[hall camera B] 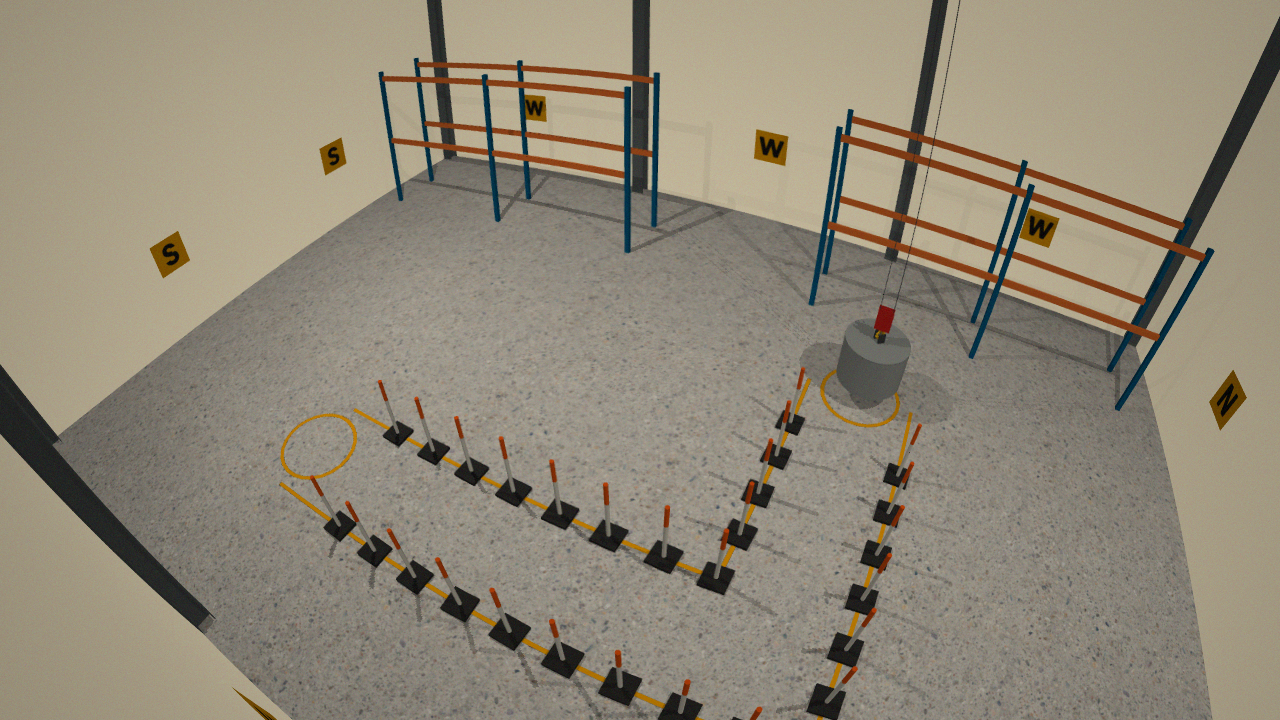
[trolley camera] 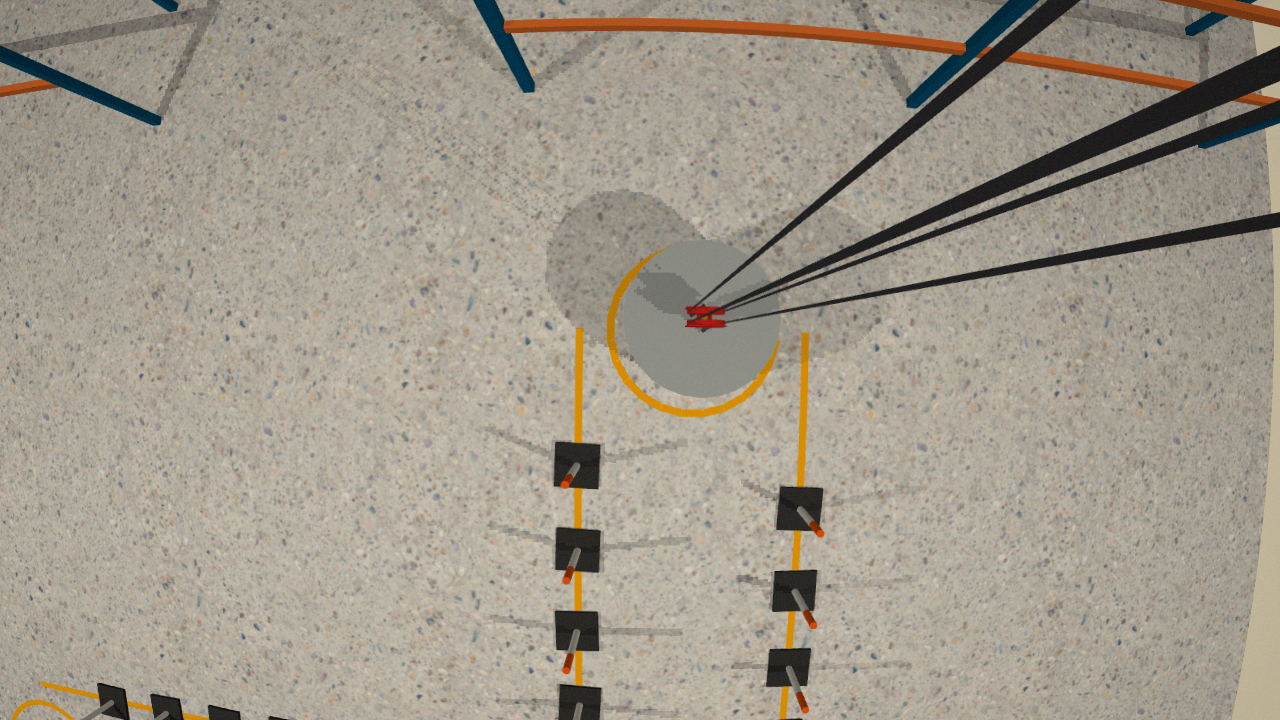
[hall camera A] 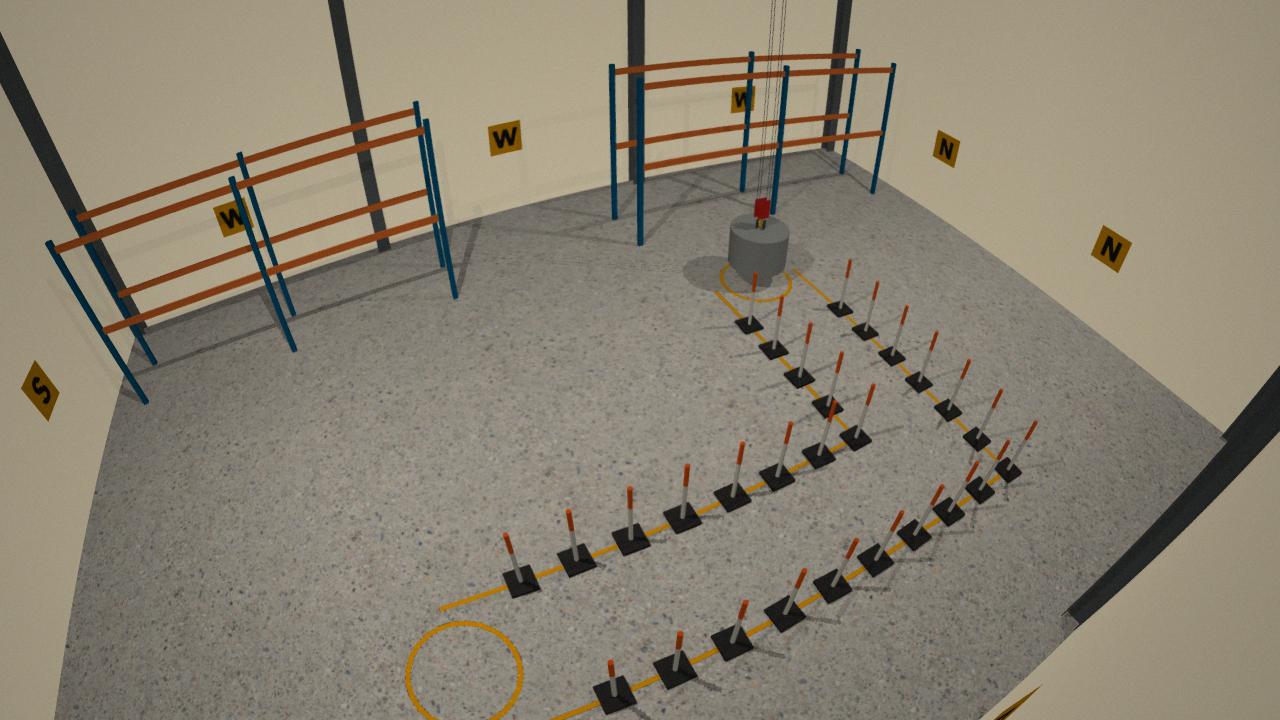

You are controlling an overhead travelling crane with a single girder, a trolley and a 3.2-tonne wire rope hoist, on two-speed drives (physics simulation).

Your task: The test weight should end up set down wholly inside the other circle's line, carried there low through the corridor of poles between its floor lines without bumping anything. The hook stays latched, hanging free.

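Note:
The test weight [hall camera A: 758,250] [hall camera B: 872,368] [trolley camera: 689,358], a grey cylinder, hangs upright a little above the floor, over the yellow circle [hall camera A: 720,278] [hall camera B: 863,425] [trolley camera: 695,413] at the corridor end near the right-hand rack. In the trolley view its top covers the upper right part of that line, which shows at the left and bottom. My hook [hall camera A: 760,222] [hall camera B: 880,336] [trolley camera: 705,317], under a red block, is shut on the weight's top fitting. The latch is too small to make out. Another yellow circle [hall camera A: 464,623] [hall camera B: 281,445] lies at the corridor's far end.
Orange-tipped poles [hall camera A: 686,488] [hall camera B: 606,510] on black bases line both sides of the L-shaped corridor, on yellow floor lines [hall camera A: 465,600] [trolley camera: 579,385]. The nearest bases [trolley camera: 577,465] [trolley camera: 799,508] stand below the weight in the trolley view. Blue and orange racks [hall camera A: 640,161] [hall camera B: 627,170] stand along the W wall.

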